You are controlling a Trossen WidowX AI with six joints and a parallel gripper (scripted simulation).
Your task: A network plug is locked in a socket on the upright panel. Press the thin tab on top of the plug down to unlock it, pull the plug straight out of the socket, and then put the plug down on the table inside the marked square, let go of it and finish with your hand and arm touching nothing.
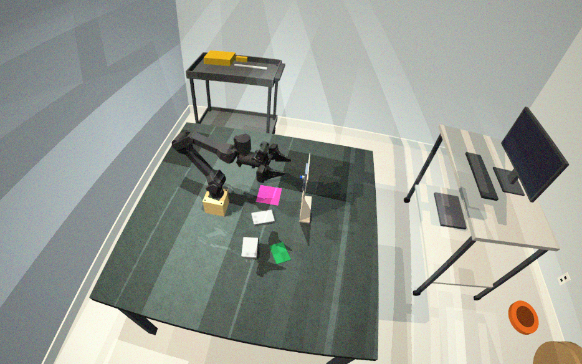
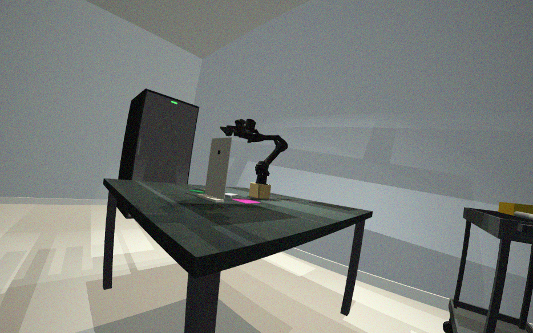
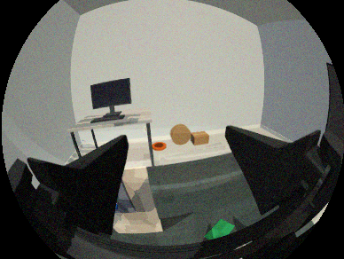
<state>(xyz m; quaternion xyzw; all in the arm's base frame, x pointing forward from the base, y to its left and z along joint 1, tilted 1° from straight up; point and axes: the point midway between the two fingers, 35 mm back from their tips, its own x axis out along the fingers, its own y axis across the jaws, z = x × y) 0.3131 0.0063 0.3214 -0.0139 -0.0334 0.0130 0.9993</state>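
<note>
Right now the network plug is 5 cm ahead of my gripper tip, 13 cm to the left of it and 17 cm below it. From my gripper tip the other things lie so: green patch 4 cm ahead, 15 cm to the right, 41 cm below; then beige panel 7 cm ahead, 13 cm to the left, 27 cm below; then magenta marked square 13 cm behind, 16 cm to the left, 41 cm below.
</note>
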